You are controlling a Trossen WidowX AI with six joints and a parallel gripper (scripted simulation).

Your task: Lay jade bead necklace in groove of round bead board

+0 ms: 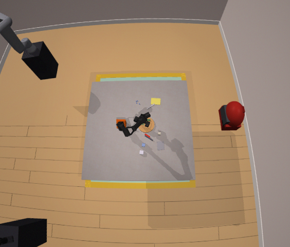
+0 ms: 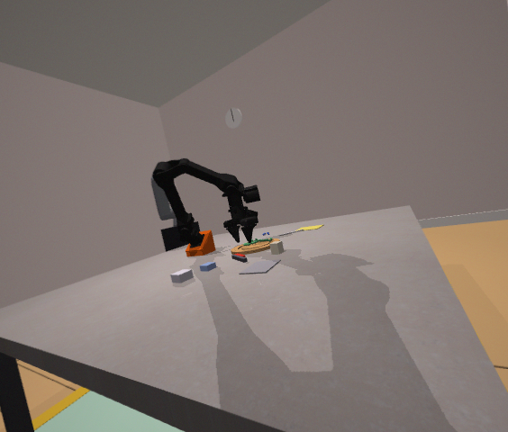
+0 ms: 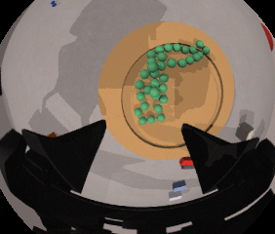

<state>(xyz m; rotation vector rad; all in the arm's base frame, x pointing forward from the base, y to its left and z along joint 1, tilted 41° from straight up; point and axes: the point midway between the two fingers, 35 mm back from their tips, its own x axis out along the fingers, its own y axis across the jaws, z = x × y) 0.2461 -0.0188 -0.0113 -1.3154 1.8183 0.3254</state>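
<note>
The round wooden bead board lies 50 mm ahead of my gripper tip and 20 mm below it. Also, from my gripper tip: beige cube (200 mm ahead, 130 mm to the right, 10 mm below); red-handled tool (160 mm to the right, 60 mm ahead, 20 mm below); blue block (250 mm to the right, 20 mm below).
</note>
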